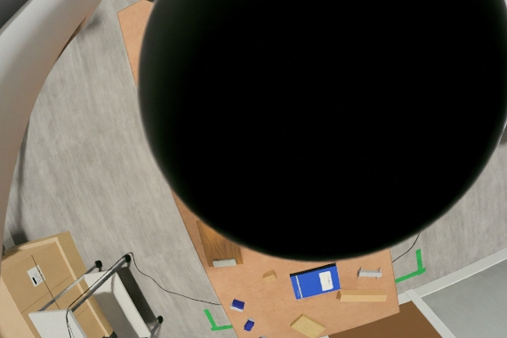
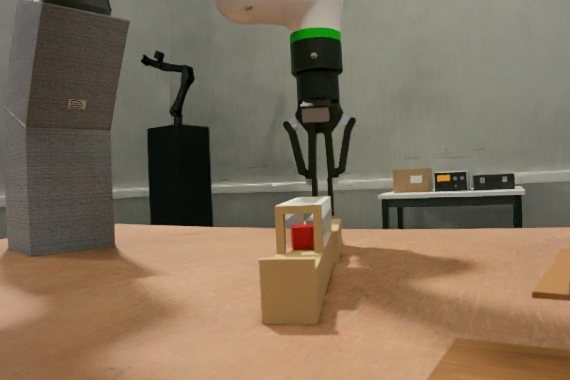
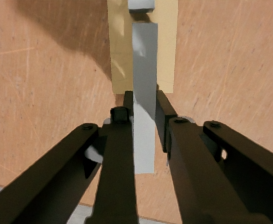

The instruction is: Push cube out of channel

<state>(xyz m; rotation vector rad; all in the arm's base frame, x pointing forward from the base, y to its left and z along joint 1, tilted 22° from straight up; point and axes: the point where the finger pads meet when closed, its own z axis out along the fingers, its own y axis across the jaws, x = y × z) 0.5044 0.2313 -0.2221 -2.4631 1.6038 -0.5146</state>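
Now: the thin grey stick 3 cm below my hand. Also, from my hand: grey bar (6 cm ahead, 14 cm to the right, 3 cm below); then red cube (12 cm ahead, 28 cm to the right, 3 cm below); then channel (10 cm ahead, 23 cm to the right, 3 cm below).
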